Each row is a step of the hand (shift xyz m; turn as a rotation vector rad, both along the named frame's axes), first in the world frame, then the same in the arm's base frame.
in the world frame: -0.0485 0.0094 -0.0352 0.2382 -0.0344 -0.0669
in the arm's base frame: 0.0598 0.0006 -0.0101 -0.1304 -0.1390 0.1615
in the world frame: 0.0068 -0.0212 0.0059 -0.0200 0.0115 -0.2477
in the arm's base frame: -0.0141 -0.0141 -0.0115 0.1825 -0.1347 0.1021
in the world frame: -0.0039 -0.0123 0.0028 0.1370 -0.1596 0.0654
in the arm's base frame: -0.0023 -0.0062 -0.0114 -0.1802 -0.1202 -0.0399
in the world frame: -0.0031 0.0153 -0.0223 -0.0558 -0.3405 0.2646
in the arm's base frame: 0.0210 -0.0012 0.0173 -0.2250 -0.0740 -0.3646
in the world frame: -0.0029 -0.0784 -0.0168 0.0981 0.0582 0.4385
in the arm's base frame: -0.0068 -0.0669 -0.0437 -0.3468 0.2770 -0.0910
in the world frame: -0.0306 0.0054 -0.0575 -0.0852 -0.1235 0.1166
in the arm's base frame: 0.0612 -0.0213 0.0086 -0.0501 0.0056 -0.1832
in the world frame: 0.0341 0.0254 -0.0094 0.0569 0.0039 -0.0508
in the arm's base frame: -0.0110 0.0025 0.0421 -0.0048 -0.0453 0.0613
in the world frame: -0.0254 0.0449 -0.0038 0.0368 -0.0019 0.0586
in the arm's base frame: 0.0318 0.0386 0.0134 -0.0654 0.0226 -0.0029
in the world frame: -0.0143 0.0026 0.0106 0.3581 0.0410 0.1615
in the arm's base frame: 0.0036 0.0127 -0.0122 -0.3475 0.0173 0.1869
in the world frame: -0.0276 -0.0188 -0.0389 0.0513 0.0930 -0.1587
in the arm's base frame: 0.0405 -0.0288 -0.0127 0.0941 -0.0430 0.1605
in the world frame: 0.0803 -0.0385 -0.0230 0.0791 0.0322 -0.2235
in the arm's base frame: -0.0505 -0.0669 0.0378 0.1024 -0.1354 0.1686
